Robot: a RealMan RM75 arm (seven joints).
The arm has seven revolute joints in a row. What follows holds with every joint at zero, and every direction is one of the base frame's. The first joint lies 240.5 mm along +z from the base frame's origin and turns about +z. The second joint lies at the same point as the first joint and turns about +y. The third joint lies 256 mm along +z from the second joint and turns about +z. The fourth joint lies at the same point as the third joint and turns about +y. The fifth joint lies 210 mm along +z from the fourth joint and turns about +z. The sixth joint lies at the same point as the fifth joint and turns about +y. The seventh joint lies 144 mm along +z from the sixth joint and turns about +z. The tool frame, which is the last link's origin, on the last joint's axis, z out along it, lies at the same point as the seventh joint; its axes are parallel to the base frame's.
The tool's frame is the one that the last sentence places.
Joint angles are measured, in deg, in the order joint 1, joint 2, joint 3, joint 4, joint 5, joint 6, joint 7. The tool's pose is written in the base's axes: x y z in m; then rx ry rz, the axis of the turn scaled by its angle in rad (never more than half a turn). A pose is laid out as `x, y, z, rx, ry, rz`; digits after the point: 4 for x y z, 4 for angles.
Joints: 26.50 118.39 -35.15 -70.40 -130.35 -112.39 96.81
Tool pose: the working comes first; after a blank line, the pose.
Where each joint sits with the arm in this pose, in the base's axes (m; each line is computed from the numbers above, not from the rounded line before):
joint 1: 0.0000 0.0000 0.2405
joint 2: 0.0000 0.0000 0.2405
joint 3: 0.2015 0.1005 0.1188
joint 4: 0.2015 0.1005 0.1188
joint 5: 0.2750 0.2644 0.2276
joint 6: 0.2750 0.2644 0.2276
joint 7: 0.2553 0.2954 0.0884
the tool: 0.2553 0.2954 0.0884

0.2553, 0.2954, 0.0884, -2.8775, 0.6353, 0.2703
